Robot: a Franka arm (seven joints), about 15 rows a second.
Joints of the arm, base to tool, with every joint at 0 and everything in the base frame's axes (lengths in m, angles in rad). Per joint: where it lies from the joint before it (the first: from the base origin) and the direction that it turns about. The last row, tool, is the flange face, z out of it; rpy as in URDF.
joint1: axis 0 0 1 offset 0.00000 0.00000 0.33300
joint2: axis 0 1 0 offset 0.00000 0.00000 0.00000
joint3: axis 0 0 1 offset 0.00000 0.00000 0.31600
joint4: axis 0 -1 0 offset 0.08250 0.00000 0.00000
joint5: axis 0 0 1 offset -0.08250 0.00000 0.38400
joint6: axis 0 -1 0 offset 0.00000 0.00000 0.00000
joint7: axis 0 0 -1 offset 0.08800 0.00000 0.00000
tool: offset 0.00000 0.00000 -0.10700 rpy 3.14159 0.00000 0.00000
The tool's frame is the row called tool.
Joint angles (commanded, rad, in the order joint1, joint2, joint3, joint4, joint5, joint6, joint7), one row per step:
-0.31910 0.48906 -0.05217 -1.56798 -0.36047 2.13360 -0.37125
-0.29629 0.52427 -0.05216 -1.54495 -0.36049 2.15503 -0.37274
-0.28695 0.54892 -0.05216 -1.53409 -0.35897 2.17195 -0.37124
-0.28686 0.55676 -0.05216 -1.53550 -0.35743 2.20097 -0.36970
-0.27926 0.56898 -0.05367 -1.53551 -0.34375 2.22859 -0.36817
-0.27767 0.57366 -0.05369 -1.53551 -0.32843 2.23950 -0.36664
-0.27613 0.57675 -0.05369 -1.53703 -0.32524 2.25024 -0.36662
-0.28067 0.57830 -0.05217 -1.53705 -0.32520 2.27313 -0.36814
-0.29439 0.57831 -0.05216 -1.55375 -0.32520 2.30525 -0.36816
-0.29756 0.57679 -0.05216 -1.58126 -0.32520 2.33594 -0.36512
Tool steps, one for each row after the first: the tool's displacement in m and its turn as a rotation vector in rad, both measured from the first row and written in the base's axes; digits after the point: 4 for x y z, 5 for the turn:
0.0137 0.0134 -0.0118 -0.00083 -0.00742 0.03198
0.0205 0.0192 -0.0226 0.00146 -0.01083 0.04509
0.0233 0.0198 -0.0262 0.00102 -0.03003 0.05253
0.0278 0.0249 -0.0325 0.01071 -0.04869 0.05932
0.0294 0.0266 -0.0349 0.02255 -0.05972 0.05479
0.0305 0.0280 -0.0369 0.02486 -0.06638 0.05788
0.0320 0.0261 -0.0359 0.02238 -0.08609 0.06324
0.0283 0.0183 -0.0407 0.02244 -0.10065 0.05881
0.0245 0.0184 -0.0496 0.02681 -0.10618 0.06088

